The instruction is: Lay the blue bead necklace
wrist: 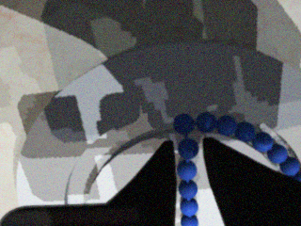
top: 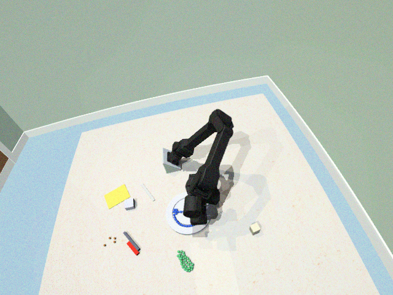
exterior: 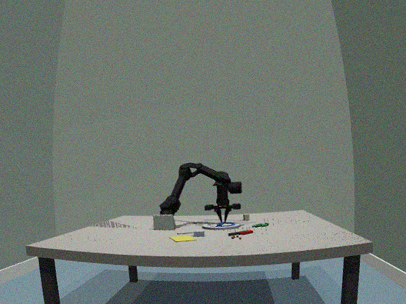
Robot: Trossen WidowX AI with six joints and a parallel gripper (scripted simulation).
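The round bead board lies 50 mm to the right of my gripper tip and 10 mm below it. From my gripper tip the other things lie so: grey tool (300 mm to the right, 120 mm ahead, 10 mm below); then cream cube (210 mm to the left, 120 mm ahead); then stick (250 mm to the right, 130 mm behind, 10 mm below).
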